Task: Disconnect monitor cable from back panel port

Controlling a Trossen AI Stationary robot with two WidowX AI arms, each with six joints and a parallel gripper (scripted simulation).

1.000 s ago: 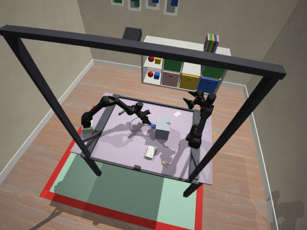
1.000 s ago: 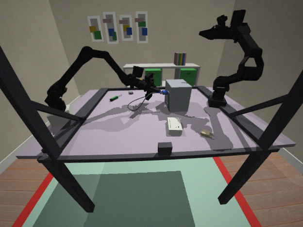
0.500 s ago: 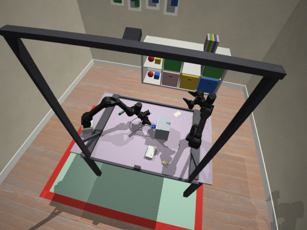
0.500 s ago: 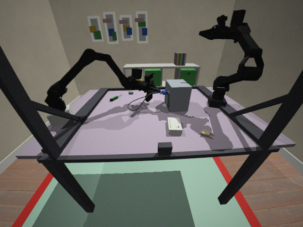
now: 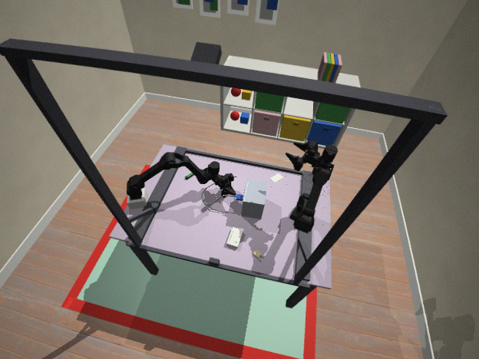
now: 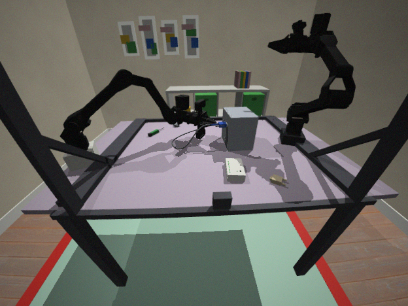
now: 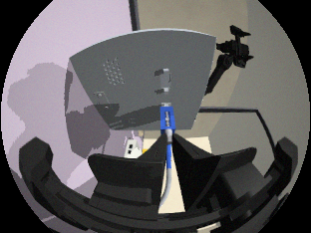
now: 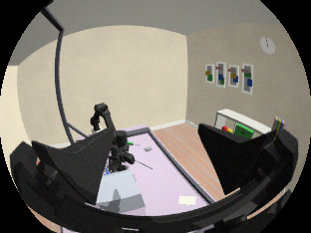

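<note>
Now: the blue plug 40 mm behind my left hand and 40 mm to the right of it. Round my left hand: back panel (10 mm behind, 80 mm to the right, 30 mm below); grey box (20 mm behind, 140 mm to the right, 30 mm below); white device (240 mm behind, 40 mm to the right, 100 mm below).
</note>
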